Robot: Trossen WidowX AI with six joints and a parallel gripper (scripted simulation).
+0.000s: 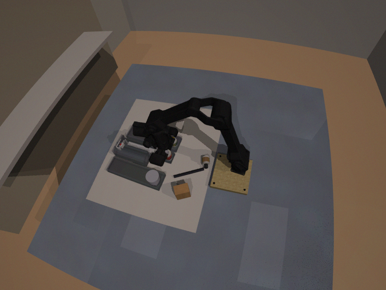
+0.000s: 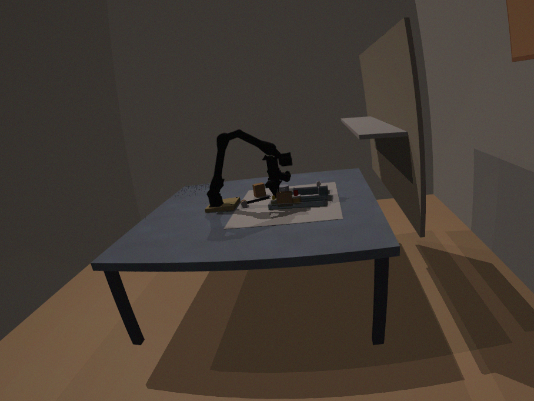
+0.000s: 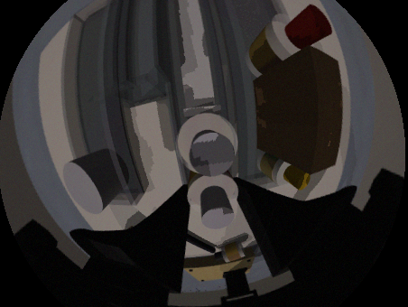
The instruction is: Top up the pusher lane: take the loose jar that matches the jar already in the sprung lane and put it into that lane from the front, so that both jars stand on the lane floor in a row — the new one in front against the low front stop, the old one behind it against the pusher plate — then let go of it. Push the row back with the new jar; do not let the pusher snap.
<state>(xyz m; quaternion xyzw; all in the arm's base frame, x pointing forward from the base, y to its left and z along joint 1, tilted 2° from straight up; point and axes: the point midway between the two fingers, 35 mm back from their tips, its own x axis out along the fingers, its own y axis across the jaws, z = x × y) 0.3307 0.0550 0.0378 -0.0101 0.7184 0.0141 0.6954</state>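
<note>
The yellow-lidded jar is 8 cm to the right of my gripper tip. From my gripper tip the other things lie so: black rod 12 cm behind, 4 cm to the left, 3 cm below; red-lidded jar 12 cm ahead, 7 cm to the right, 1 cm above; grey cylinder 13 cm to the left, 1 cm ahead.
</note>
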